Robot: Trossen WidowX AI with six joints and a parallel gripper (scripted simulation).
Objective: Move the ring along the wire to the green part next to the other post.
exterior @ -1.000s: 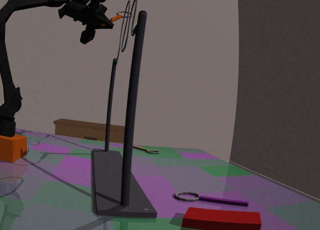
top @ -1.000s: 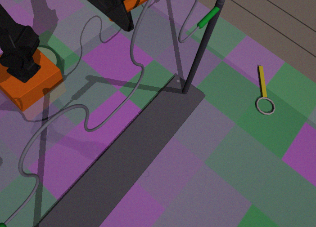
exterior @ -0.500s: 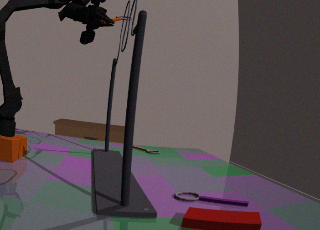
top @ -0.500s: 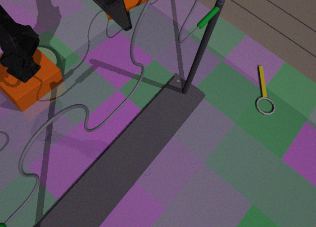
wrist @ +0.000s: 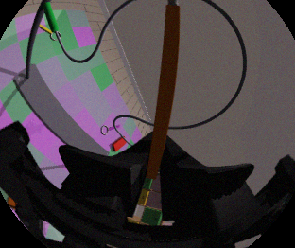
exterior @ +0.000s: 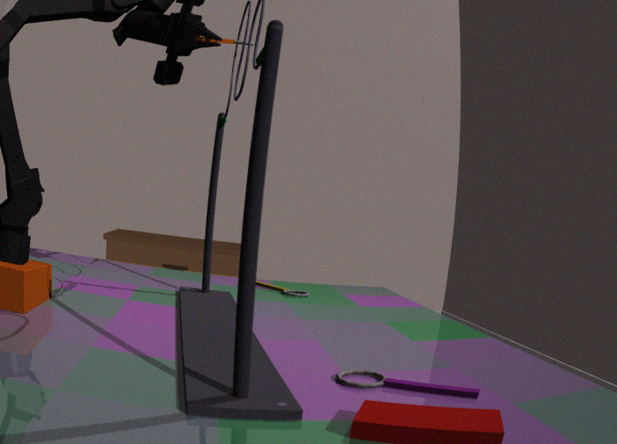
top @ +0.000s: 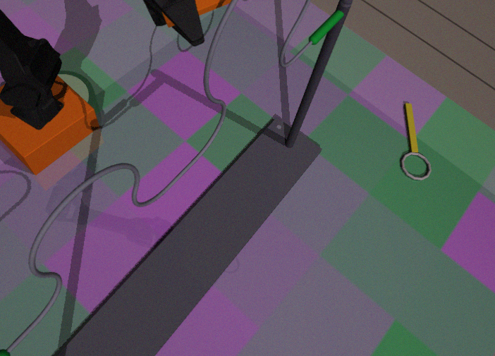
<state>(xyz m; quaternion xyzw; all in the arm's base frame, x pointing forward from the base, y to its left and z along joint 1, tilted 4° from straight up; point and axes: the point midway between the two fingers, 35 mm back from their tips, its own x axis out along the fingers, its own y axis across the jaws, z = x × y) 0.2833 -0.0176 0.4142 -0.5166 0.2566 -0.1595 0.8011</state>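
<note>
My gripper tip is now 80 mm to the right of the orange-handled ring, 30 mm below it and 30 mm short of it. From my gripper tip the other things lie so: red block (460 mm to the right, 450 mm below, 140 mm ahead); purple-handled ring (450 mm below, 320 mm to the right, 190 mm ahead); yellow-handled ring (450 mm below, 380 mm to the left, 290 mm ahead).
</note>
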